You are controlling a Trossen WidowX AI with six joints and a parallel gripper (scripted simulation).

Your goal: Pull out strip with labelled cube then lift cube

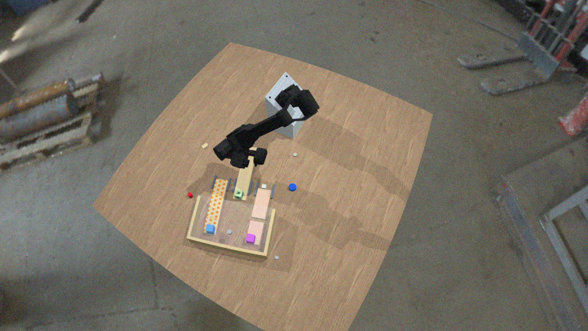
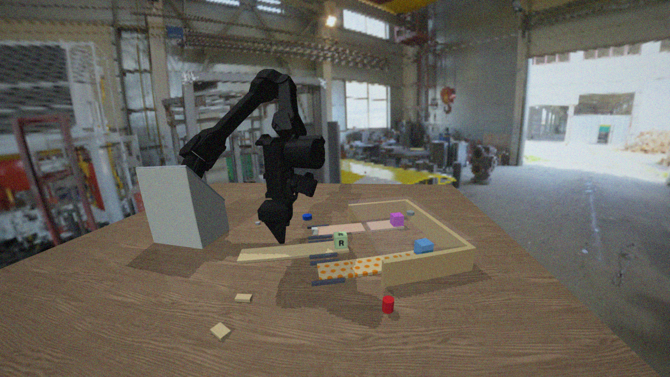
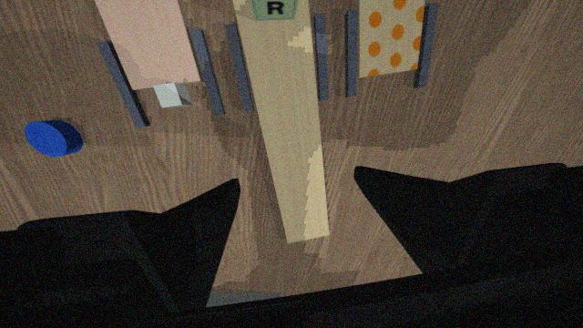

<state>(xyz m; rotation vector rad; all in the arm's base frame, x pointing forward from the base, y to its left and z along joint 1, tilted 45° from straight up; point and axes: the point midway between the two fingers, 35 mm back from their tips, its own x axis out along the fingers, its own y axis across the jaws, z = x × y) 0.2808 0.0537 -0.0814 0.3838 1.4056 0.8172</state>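
Right now my gripper tip is 2 cm short of the tan strip and 5 cm above it. Round my gripper tip: cube marked r 12 cm ahead, 4 cm to the left, 3 cm below; red cylinder 23 cm ahead, 15 cm to the right, 4 cm below; blue disc 2 cm behind, 21 cm to the left, 4 cm below.
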